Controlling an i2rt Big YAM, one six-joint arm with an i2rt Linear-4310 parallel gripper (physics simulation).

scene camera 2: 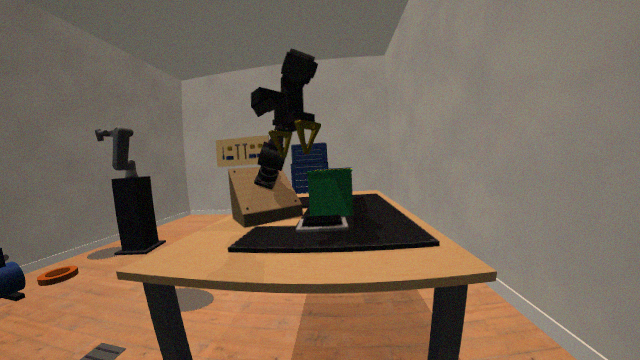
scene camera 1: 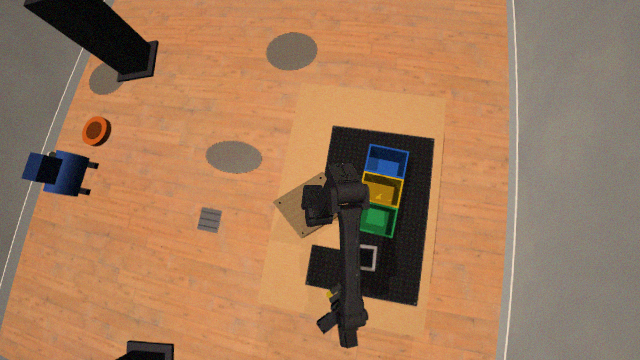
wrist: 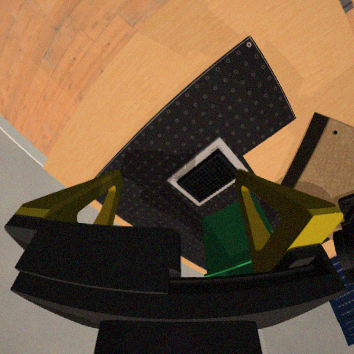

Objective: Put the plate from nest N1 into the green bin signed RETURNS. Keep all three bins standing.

I see my gripper (scene camera 2: pixel 294 155), a green bin (scene camera 2: pixel 330 191), a black gridded plate (wrist: pixel 213 172) and a yellow bin (scene camera 1: pixel 385 190).
The green bin is seen too in scene camera 1 (scene camera 1: pixel 379 219) and in the wrist view (wrist: pixel 226 250). My gripper shows as well in the wrist view (wrist: pixel 177 175).
